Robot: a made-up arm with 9 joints. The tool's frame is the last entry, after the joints.
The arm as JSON. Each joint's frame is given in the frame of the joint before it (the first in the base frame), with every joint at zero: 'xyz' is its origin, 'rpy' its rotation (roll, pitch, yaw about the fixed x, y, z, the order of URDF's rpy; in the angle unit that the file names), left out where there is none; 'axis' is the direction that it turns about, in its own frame. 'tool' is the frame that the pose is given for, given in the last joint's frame.
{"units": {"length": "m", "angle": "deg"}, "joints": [
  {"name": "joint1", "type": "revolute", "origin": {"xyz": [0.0, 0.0, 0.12], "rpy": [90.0, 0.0, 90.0]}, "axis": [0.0, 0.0, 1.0]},
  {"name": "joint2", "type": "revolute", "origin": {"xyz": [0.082, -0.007, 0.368], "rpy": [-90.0, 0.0, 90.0]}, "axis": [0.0, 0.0, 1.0]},
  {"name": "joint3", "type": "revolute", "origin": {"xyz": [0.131, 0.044, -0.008], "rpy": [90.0, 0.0, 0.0]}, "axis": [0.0, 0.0, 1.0]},
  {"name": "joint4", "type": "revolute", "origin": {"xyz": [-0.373, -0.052, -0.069], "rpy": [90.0, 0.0, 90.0]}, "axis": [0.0, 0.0, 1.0]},
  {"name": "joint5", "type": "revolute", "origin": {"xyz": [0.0, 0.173, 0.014], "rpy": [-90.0, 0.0, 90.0]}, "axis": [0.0, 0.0, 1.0]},
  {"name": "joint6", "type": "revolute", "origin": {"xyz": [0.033, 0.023, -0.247], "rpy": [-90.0, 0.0, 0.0]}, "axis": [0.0, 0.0, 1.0]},
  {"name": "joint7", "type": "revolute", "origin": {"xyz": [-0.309, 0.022, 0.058], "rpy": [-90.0, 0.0, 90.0]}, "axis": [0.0, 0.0, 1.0]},
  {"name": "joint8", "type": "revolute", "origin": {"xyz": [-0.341, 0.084, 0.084], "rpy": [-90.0, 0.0, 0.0]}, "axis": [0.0, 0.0, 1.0]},
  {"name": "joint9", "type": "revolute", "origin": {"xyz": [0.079, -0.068, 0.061], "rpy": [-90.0, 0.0, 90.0]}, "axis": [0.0, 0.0, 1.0]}
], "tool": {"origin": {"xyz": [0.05, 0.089, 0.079], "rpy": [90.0, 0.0, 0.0]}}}
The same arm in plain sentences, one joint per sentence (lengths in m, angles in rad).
The arm has nine revolute joints in a row. What follows holds with every joint at zero, and every direction is one of the base frame's. The first joint sits 0.12 m along +z from the base frame's origin and rotates about +x. The second joint sits 0.368 m along +x and 0.082 m along +y and 0.007 m along -z from the first joint and rotates about -y. The third joint sits 0.044 m along -x and 0.008 m along +y and 0.131 m along +z from the second joint and rotates about +x. The fourth joint sits 0.069 m along -x and 0.052 m along +y and 0.373 m along -z from the third joint and rotates about +z. The fifth joint sits 0.173 m along +x and 0.014 m along +z from the fourth joint and rotates about +y. The sixth joint sits 0.033 m along +x and 0.247 m along -y and 0.023 m along -z from the fifth joint and rotates about -z. The seventh joint sits 0.309 m along -x and 0.022 m along -y and 0.058 m along -z from the sixth joint and rotates about -x. The eighth joint sits 0.084 m along -x and 0.341 m along +y and 0.084 m along +z from the seventh joint and rotates about +z. The ninth joint sits 0.068 m along -x and 0.079 m along -y and 0.061 m along +z from the eighth joint and rotates about +y. The tool frame, which is the frame that the pose is given for, sits 0.05 m along +x and 0.079 m along +y and 0.089 m along -z from the ninth joint; its axes are parallel to the base frame's.
